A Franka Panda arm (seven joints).
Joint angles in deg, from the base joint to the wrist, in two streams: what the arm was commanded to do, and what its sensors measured. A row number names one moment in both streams.
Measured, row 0:
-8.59 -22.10 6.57 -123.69 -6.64 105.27 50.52
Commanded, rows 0 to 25:
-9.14 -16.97 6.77 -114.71 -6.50 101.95 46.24
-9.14 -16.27 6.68 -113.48 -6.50 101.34 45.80
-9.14 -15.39 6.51 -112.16 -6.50 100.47 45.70
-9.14 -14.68 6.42 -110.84 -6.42 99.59 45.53
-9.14 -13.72 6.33 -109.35 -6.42 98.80 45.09
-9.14 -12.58 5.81 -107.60 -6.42 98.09 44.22
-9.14 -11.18 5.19 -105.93 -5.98 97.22 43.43
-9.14 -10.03 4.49 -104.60 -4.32 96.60 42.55
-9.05 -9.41 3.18 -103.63 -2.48 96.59 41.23
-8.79 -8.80 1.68 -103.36 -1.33 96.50 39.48
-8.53 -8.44 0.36 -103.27 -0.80 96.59 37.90
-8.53 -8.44 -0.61 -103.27 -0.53 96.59 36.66
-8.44 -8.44 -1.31 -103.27 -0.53 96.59 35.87
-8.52 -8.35 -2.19 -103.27 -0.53 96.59 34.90
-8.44 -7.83 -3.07 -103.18 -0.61 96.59 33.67
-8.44 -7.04 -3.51 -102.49 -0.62 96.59 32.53
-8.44 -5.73 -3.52 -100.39 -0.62 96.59 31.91
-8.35 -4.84 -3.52 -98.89 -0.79 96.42 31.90
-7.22 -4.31 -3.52 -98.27 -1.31 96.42 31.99
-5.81 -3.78 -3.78 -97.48 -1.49 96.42 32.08
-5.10 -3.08 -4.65 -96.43 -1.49 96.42 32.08
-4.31 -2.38 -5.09 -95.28 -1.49 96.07 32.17
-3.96 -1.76 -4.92 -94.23 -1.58 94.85 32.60
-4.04 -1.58 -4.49 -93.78 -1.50 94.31 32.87
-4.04 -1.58 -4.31 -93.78 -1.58 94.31 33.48
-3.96 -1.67 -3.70 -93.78 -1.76 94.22 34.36
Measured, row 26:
-4.84 -2.70 -3.78 -96.40 -1.53 96.82 32.73
